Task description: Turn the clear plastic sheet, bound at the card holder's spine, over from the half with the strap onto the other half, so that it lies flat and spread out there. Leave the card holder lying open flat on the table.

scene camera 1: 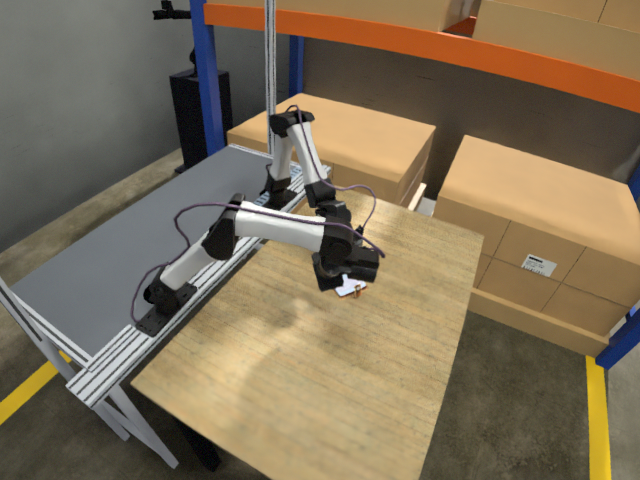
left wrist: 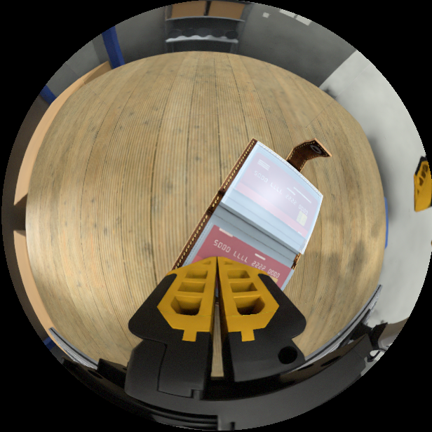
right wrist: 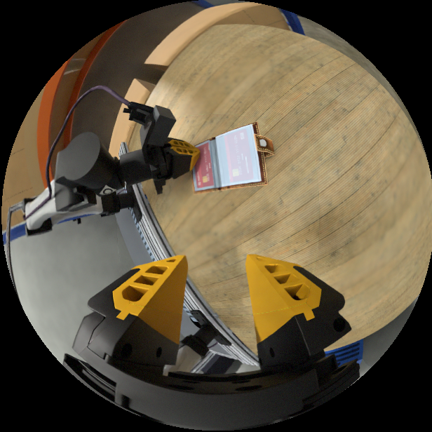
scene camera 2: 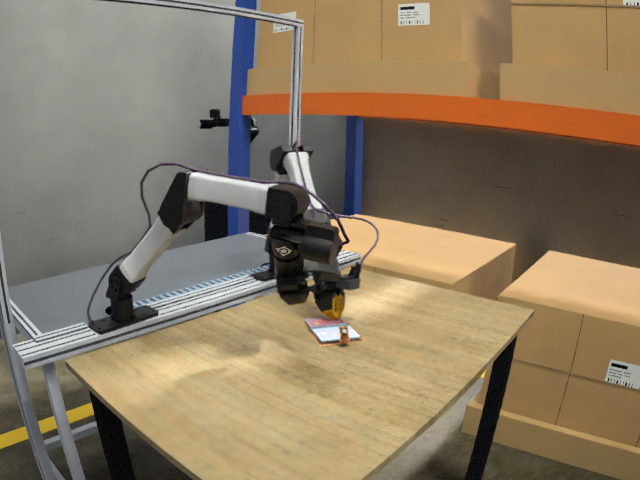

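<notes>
The card holder (scene camera 2: 313, 325) (left wrist: 194, 235) lies open on the table. Its clear plastic sheet (left wrist: 277, 190) (right wrist: 239, 157) lies over the half with the brown strap (scene camera 2: 344, 335) (left wrist: 301, 152) (right wrist: 270, 145); a card shows through it. The sheet's free edge looks slightly raised in the left wrist view. The other half shows a red card (left wrist: 235, 247) (right wrist: 204, 162). My left gripper (left wrist: 216, 261) (right wrist: 199, 152) is shut, its tips at the red card's half, with no sheet between them. My right gripper (right wrist: 216, 260) is open and empty, raised away from the holder; one finger shows at the left wrist view's right edge.
The wooden table (scene camera 1: 310, 372) (scene camera 2: 268, 392) carries the holder. The right arm (scene camera 1: 279, 227) (scene camera 2: 227, 191) reaches across in front of the left arm in both scene views. Stacked cartons (scene camera 1: 537, 206) (scene camera 2: 423, 248) stand beyond the table.
</notes>
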